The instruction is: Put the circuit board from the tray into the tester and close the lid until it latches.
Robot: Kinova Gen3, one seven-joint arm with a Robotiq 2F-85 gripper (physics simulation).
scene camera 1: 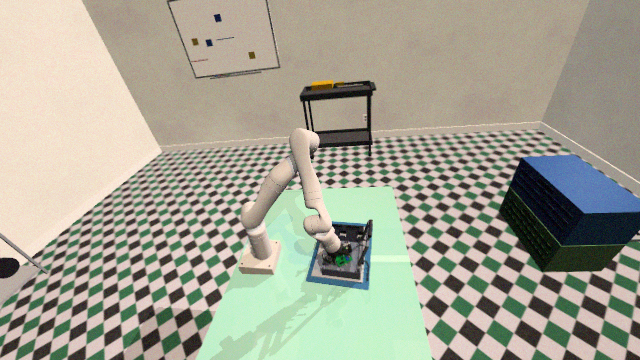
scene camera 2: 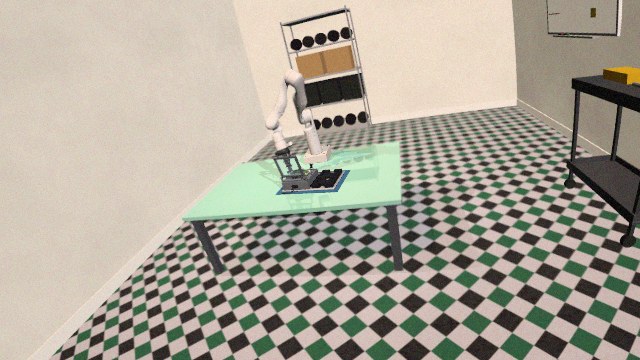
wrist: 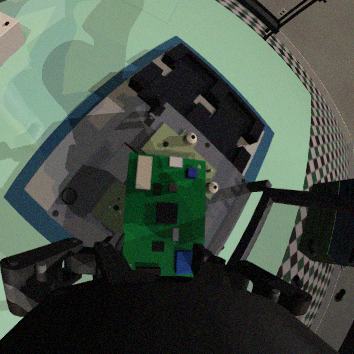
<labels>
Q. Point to a green circuit board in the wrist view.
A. At 164, 207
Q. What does my gripper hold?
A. A green circuit board.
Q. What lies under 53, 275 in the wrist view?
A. My gripper.
</labels>
